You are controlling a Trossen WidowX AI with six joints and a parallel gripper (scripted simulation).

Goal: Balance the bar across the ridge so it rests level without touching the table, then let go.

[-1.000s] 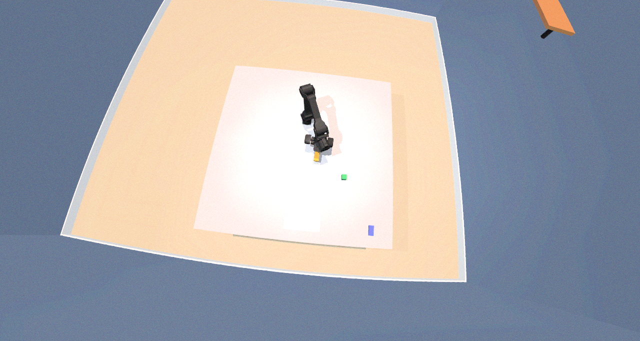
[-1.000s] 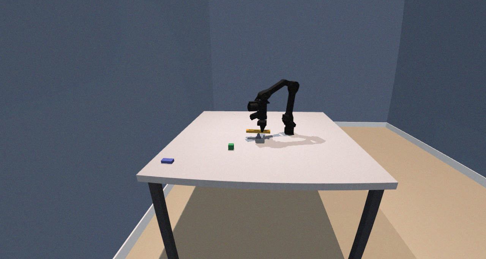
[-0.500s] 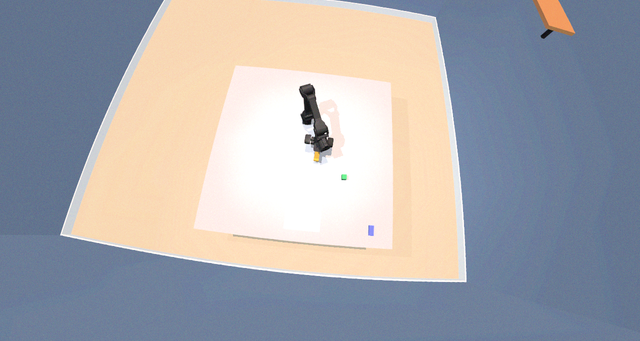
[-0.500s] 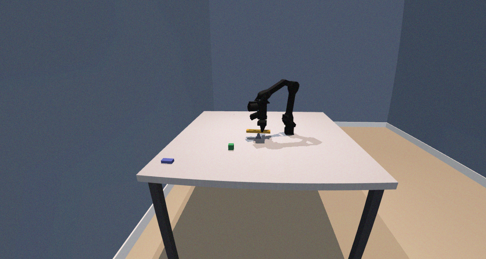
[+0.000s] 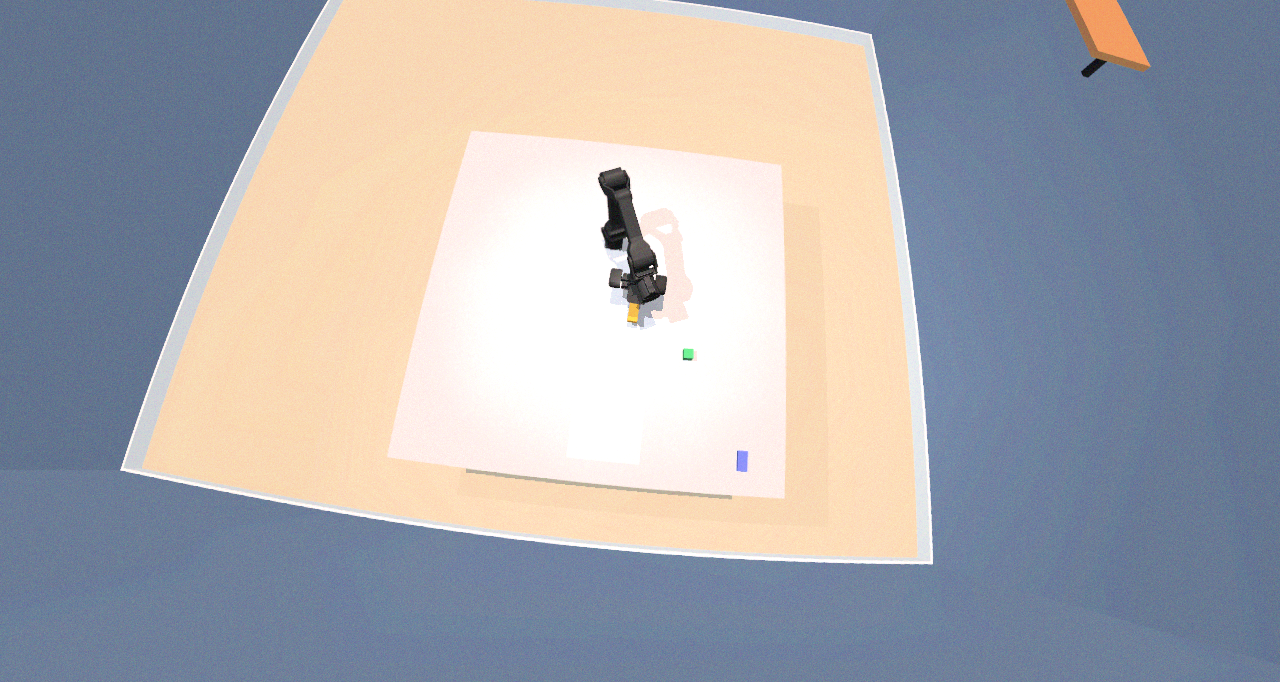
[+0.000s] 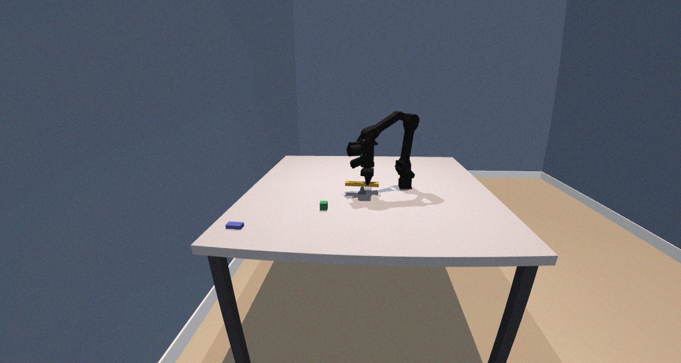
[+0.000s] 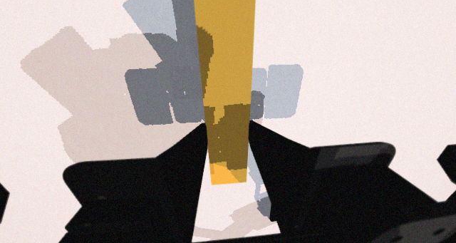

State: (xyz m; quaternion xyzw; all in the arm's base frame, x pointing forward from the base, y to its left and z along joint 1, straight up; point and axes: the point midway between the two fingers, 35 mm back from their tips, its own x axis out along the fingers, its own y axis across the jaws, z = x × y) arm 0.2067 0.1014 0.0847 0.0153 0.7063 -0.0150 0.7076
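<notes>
My gripper tip is now 30 mm short of the yellow bar. From my gripper tip the other things lie so: green cube: 200 mm ahead, 200 mm to the left, 30 mm below; then flat blue block: 530 mm ahead, 400 mm to the left, 40 mm below.
</notes>
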